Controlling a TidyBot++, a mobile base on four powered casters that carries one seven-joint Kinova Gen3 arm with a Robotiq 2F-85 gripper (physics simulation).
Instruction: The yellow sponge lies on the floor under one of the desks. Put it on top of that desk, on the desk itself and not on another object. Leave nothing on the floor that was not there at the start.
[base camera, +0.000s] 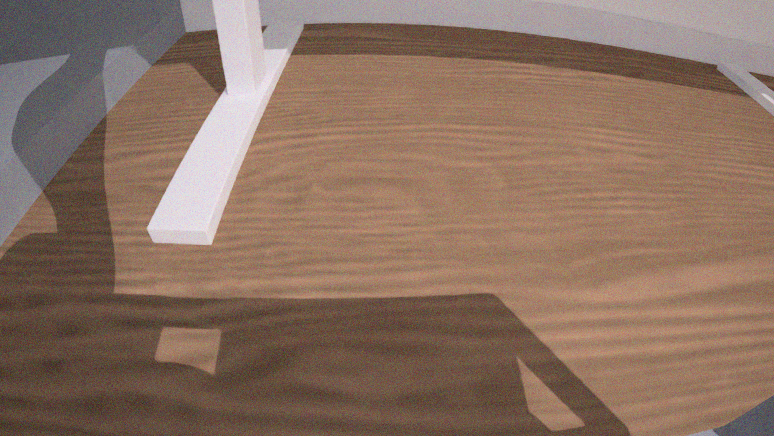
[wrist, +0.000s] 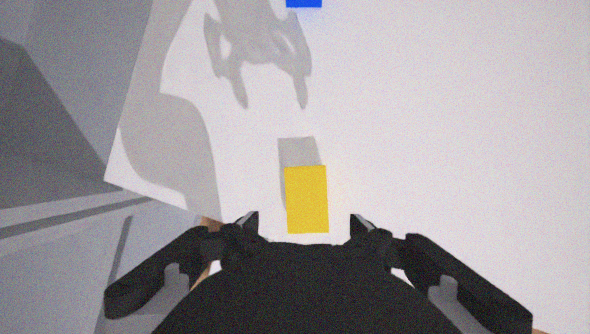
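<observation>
The yellow sponge lies on the white desk top in the wrist view, with its shadow on the desk beside it. My gripper is open and empty above the desk, its fingers wide apart. The sponge shows ahead of and between the fingertips, apart from both of them. The gripper's shadow falls on the desk beyond the sponge. In the base camera view the white desk leg and foot stand on the wooden floor; the sponge does not show there.
Part of a blue object shows at the top edge of the wrist view, on the desk beyond the sponge. The desk's left edge and corner are at the left. A grey wall runs behind the desk foot, and another white foot shows at the right.
</observation>
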